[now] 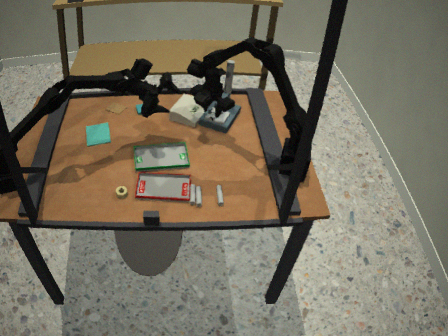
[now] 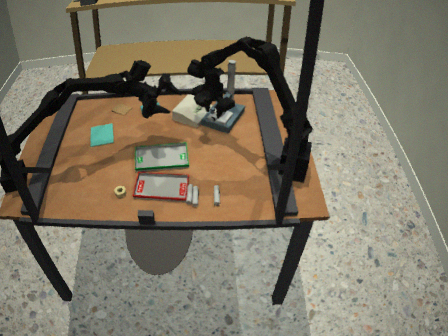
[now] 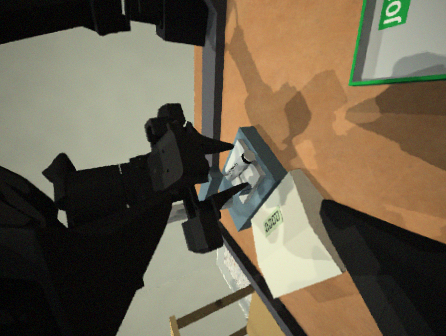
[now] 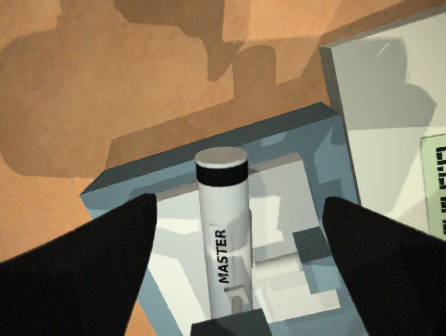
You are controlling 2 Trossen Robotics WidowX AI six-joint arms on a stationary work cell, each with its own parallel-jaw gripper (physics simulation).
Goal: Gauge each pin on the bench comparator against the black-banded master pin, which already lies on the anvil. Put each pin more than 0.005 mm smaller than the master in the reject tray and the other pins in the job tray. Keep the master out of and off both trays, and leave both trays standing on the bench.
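Seen in the pictures: left gripper, between the fingertips: (image 1: 175,102) (image 2: 175,103) (image 3: 245,203); right gripper, between the fingertips: (image 1: 211,114) (image 2: 213,114) (image 3: 239,165) (image 4: 240,207); left arm's base, origin of its link: (image 1: 6,170); right arm's base, origin of its link: (image 3: 159,9).
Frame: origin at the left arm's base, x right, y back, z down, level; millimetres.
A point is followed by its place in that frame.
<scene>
The black-banded master pin (image 3: 236,168) @(x -91, y -873, z 8 mm) (image 4: 222,225) @(x -82, y -868, z 7 mm) lies on the blue comparator's (image 1: 227,126) @(x -36, y -911, z 39 mm) (image 2: 227,126) @(x -35, y -901, z 36 mm) (image 4: 320,132) @(x -104, y -825, z 36 mm) pale anvil. My right gripper (image 1: 218,111) @(x -83, y -857, z 4 mm) (image 2: 220,111) @(x -83, y -857, z 4 mm) (image 3: 239,165) @(x -83, y -857, z 4 mm) (image 4: 240,207) @(x -83, y -857, z 4 mm) is open above it, a finger either side, gaps showing. The cream readout (image 1: 187,111) @(x -153, y -781, z 23 mm) (image 2: 189,112) @(x -148, y -776, z 22 mm) (image 3: 295,250) @(x -177, y -762, z 16 mm) seems to show zeros. My left gripper (image 1: 173,101) @(x -80, y -706, z -86 mm) (image 2: 174,101) @(x -80, y -706, z -86 mm) is open and empty, left of the readout. Two plain pins (image 1: 192,194) @(x 257, y -670, z 47 mm) (image 1: 198,196) @(x 271, y -686, z 47 mm) (image 2: 189,193) @(x 254, y -672, z 48 mm) (image 2: 195,195) @(x 268, y -689, z 47 mm) lie side by side right of the red reject tray (image 1: 164,186) @(x 182, y -593, z 64 mm) (image 2: 162,187) @(x 188, y -592, z 64 mm); a third pin (image 1: 220,195) @(x 288, y -757, z 47 mm) (image 2: 216,195) @(x 287, y -756, z 48 mm) lies farther right. The green job tray (image 1: 161,156) @(x 35, y -623, z 63 mm) (image 2: 161,156) @(x 33, y -621, z 64 mm) (image 3: 420,45) @(x 19, y -681, z 64 mm) stands behind it.
A yellow ring (image 1: 121,196) @(x 196, y -435, z 54 mm) (image 2: 120,194) @(x 196, y -439, z 48 mm) lies left of the reject tray. A teal pad (image 1: 98,134) @(x -164, y -402, z 61 mm) (image 2: 102,135) @(x -162, y -402, z 61 mm) and a tan patch (image 1: 116,108) @(x -320, y -504, z 63 mm) (image 2: 122,109) @(x -318, y -508, z 63 mm) lie at the left. A grey post (image 1: 229,75) @(x -159, y -951, z -125 mm) (image 2: 231,75) @(x -159, y -953, z -124 mm) rises behind the comparator. A dark block (image 1: 151,217) @(x 341, y -506, z 13 mm) (image 2: 146,217) @(x 341, y -508, z 19 mm) sits at the front edge.
</scene>
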